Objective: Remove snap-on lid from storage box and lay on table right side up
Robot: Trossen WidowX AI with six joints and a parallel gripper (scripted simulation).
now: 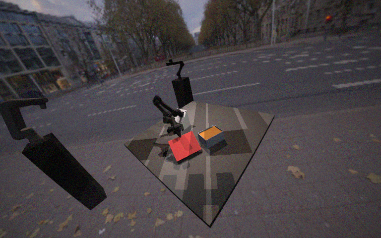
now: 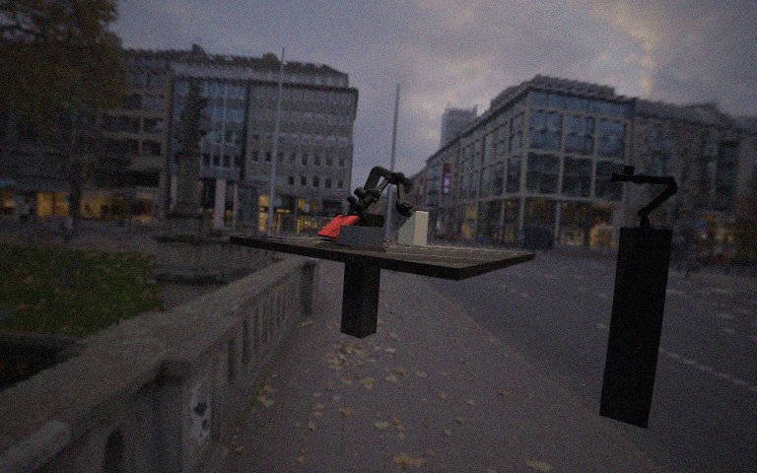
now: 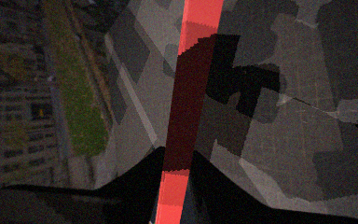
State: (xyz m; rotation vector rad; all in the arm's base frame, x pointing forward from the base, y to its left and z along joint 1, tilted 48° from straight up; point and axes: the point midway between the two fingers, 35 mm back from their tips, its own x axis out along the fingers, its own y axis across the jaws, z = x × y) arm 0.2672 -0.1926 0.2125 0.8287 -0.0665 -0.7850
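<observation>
Now: the red lid 60 mm ahead of my gripper tip, 20 mm to the right of it and 50 mm below it. Also, from my gripper tip: grey storage box (160 mm ahead, 240 mm to the left, 90 mm below).
</observation>
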